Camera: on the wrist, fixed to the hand. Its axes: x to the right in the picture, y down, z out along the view.
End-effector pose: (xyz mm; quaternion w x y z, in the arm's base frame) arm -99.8 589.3 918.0 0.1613 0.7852 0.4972 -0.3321
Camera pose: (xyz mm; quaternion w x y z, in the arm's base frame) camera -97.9 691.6 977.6 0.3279 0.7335 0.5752 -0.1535
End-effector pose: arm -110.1 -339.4 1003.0 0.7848 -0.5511 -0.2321 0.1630
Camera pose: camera -29.5 -423.3 1025.1 0.6307 -0.7394 -0.2256 0.0672
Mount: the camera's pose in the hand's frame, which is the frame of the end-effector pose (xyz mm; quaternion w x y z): 28.8 -49.3 -103.7 0.9658 -0.2539 0.0528 -0.0028
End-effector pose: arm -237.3 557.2 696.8 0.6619 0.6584 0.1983 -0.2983
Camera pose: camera -234.7 658.2 635.2 0.7951 0.4830 0.3041 -0.2048
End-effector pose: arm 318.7 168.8 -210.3 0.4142 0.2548 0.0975 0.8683
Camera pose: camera 282.3 226.7 -306.9 0.4620 0.0948 -0.1037 0.8757
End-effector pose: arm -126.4 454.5 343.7 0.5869 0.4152 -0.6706 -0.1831
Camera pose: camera -11.2 428.3 351.2 0.7071 0.2635 -0.5690 -0.3268
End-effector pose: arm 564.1 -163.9 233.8 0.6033 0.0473 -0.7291 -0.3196
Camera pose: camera 635.2 -258.4 239.5 0.6323 -0.0886 -0.5910 -0.4930
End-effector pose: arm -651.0 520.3 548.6 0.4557 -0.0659 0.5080 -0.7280
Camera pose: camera -755.0 573.1 528.2 0.3945 -0.1423 0.6993 -0.5789
